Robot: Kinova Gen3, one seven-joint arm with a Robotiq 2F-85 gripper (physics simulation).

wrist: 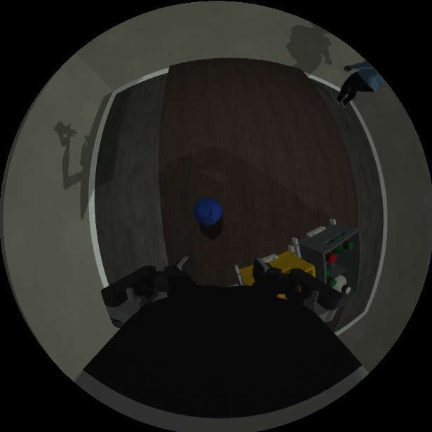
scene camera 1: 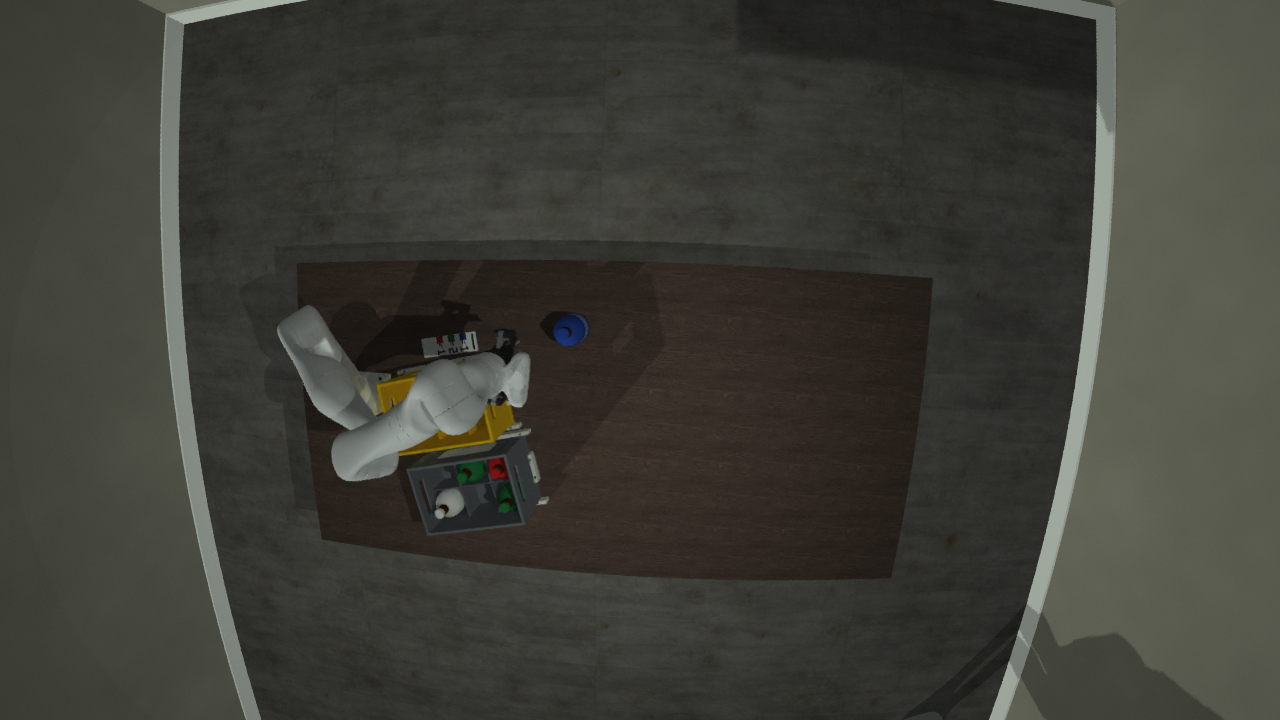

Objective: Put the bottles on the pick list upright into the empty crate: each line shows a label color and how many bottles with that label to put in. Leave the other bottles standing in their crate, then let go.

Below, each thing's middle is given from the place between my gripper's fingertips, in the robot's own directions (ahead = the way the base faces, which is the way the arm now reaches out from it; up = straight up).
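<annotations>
The blue bottle (scene camera 1: 570,330) has my hand 250 mm above it, 70 mm short of it and 20 mm to the right of it. There is a pick list (scene camera 1: 463,342) too, which sits well below my hand, well behind it and just a touch to the left of it. As for the white bottle (scene camera 1: 449,503), I find it far to the right of my hand and far behind it, and a good way below it.
</annotations>
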